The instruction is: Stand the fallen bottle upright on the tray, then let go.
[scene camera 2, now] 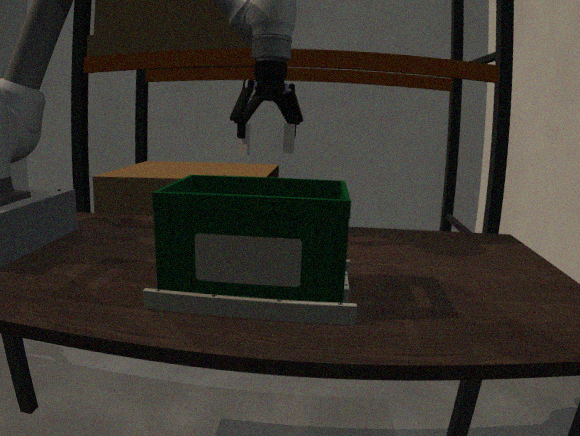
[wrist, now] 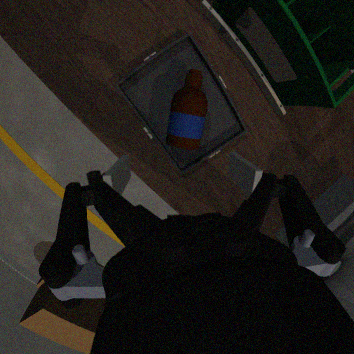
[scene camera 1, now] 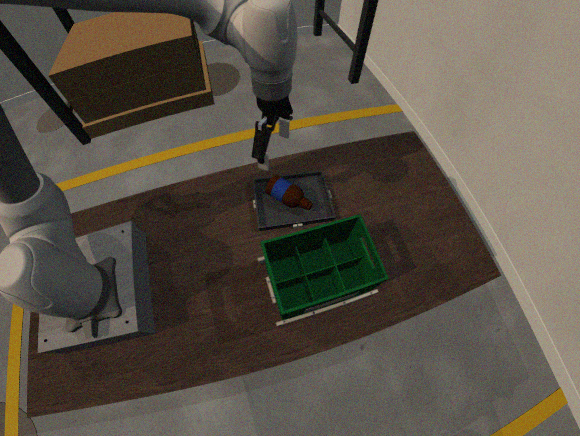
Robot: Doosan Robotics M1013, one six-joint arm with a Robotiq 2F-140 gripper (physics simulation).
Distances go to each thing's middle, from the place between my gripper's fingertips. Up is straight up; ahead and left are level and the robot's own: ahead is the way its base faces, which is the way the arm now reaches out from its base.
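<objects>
Pale strip [scene camera 2: 185, 302]: 180 mm below my hand and 450 mm to the right of it.
</objects>
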